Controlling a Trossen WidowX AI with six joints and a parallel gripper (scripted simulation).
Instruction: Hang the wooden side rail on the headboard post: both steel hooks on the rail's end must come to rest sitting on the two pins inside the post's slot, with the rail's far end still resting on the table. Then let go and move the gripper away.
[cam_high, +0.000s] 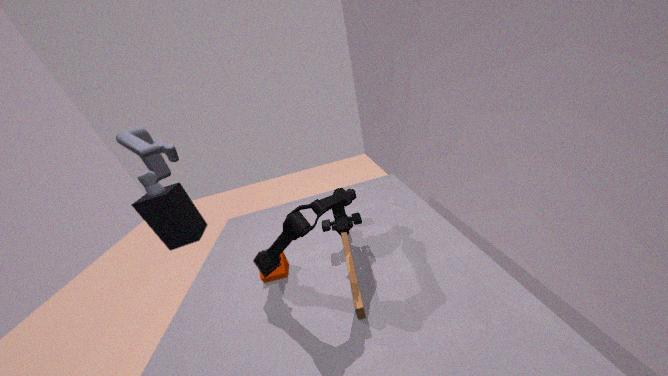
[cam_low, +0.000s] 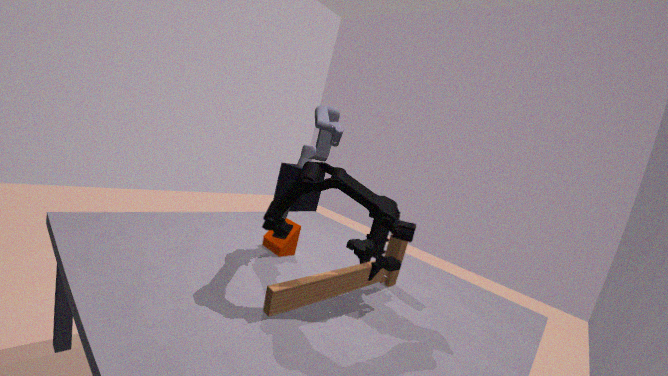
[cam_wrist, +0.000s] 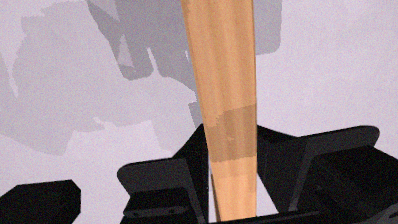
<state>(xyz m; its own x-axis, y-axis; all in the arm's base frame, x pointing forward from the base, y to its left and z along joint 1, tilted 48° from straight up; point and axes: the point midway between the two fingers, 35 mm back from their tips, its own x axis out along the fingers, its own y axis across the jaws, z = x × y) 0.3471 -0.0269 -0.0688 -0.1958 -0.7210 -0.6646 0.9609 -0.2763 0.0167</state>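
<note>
The wooden headboard post is 140 mm to the left of my gripper tip, 40 mm above it and 20 mm ahead of it.
</note>
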